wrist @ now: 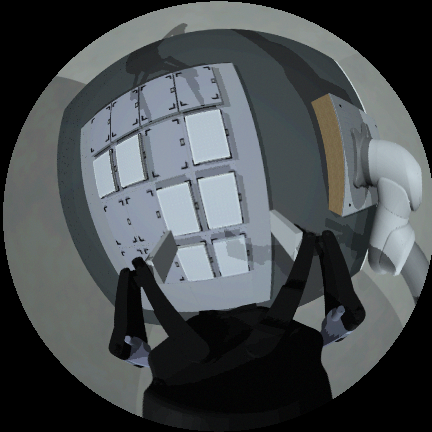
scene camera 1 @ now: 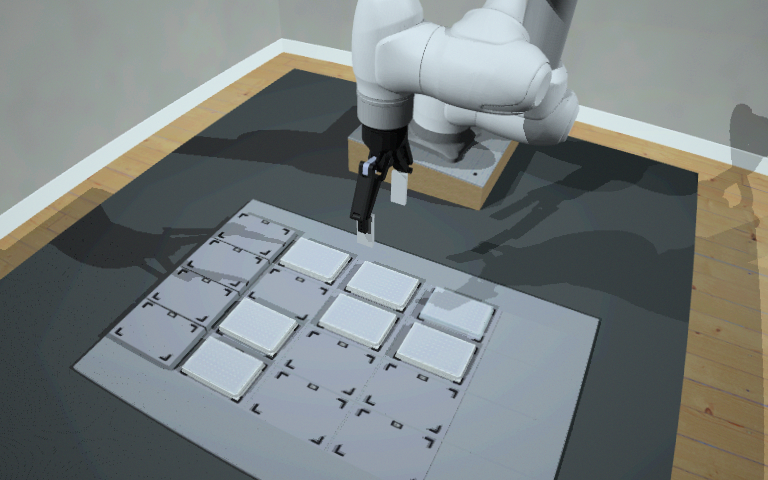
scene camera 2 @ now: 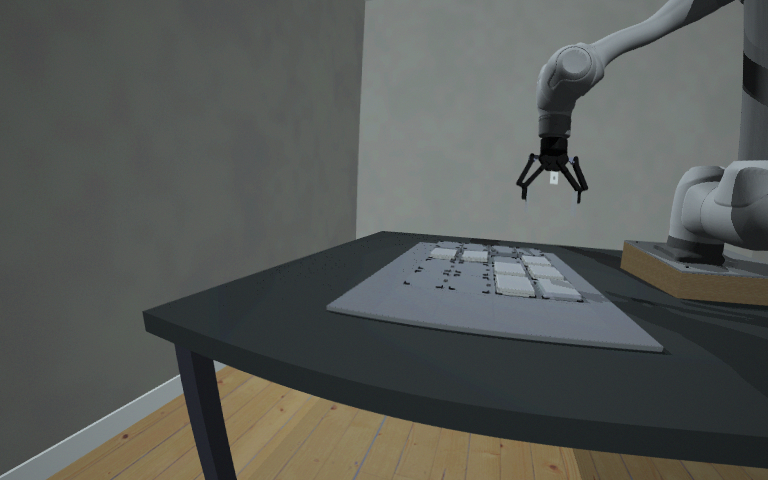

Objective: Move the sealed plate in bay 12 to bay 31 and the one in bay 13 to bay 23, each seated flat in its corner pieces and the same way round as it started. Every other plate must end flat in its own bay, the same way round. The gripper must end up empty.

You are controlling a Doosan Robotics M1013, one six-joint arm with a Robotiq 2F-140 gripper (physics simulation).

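Seen in the pictures: gripper, fingertip midpoint: point(wrist: 221, 230) point(scene camera 1: 382, 222) point(scene camera 2: 549, 214); arm's base at its link origin: point(wrist: 364, 159) point(scene camera 1: 438, 135) point(scene camera 2: 691, 256).
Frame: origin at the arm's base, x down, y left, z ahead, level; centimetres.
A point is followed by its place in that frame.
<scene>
Several white sealed plates lie flat in bays with black corner pieces. In scene camera 1, the second column holds a back plate point(scene camera 1: 314, 258) @[z 49.9, x 6.8, y -3.8 cm] point(wrist: 208, 136) @[z 49.1, x 6.8, y -3.3 cm] and two front plates point(scene camera 1: 257, 325) @[z 70.9, x 6.6, y -1.8 cm] point(wrist: 132, 158) @[z 68.8, x 6.5, y -2.2 cm], point(scene camera 1: 222, 367) @[z 81.9, x 6.8, y -0.8 cm] point(wrist: 105, 173) @[z 79.9, x 6.8, y -1.1 cm], with a bare bay point(scene camera 1: 288, 292) @[z 59.8, x 8.2, y -3.2 cm] point(wrist: 166, 147) @[z 59.5, x 8.2, y -2.8 cm] between. The third column has two plates at the back point(scene camera 1: 383, 284) @[z 48.5, x 6.8, y 12.7 cm] point(wrist: 220, 200) @[z 48.1, x 6.8, y 12.0 cm], point(scene camera 1: 357, 319) @[z 59.2, x 6.8, y 13.4 cm] point(wrist: 178, 207) @[z 58.3, x 6.8, y 12.4 cm]; the right column also has two point(scene camera 1: 457, 312) @[z 47.3, x 6.8, y 29.0 cm] point(wrist: 231, 255) @[z 46.7, x 6.8, y 27.5 cm], point(scene camera 1: 436, 350) @[z 57.7, x 6.8, y 29.8 cm] point(wrist: 196, 262) @[z 56.7, x 6.8, y 28.8 cm]. Bay numbers are unreadable. My gripper point(scene camera 1: 382, 209) @[z 48.5, x -9.6, y 12.2 cm] point(scene camera 2: 551, 200) @[z 48.5, x -9.6, y 12.2 cm] point(wrist: 221, 230) @[z 48.5, x -9.6, y 12.2 cm] is open and empty, high above the board.
The grey board point(scene camera 1: 526, 384) @[z 55.0, x 8.2, y 46.9 cm] point(scene camera 2: 487, 316) @[z 62.0, x 8.2, y 50.8 cm] lies on the dark table point(scene camera 1: 628, 260) @[z 9.9, x 9.2, y 55.8 cm] point(scene camera 2: 396, 362) @[z 72.2, x 9.2, y 70.3 cm]. The left column's bays point(scene camera 1: 192, 294) @[z 72.1, x 6.7, y -18.5 cm] stand on raised tiles and show bare corner pieces. The arm's wooden base point(scene camera 1: 419, 183) @[z 13.8, x 6.4, y 2.2 cm] point(scene camera 2: 679, 280) @[z 12.4, x 4.5, y 17.9 cm] point(wrist: 330, 155) @[z 13.9, x 6.5, y 0.8 cm] stands behind the board.
</scene>
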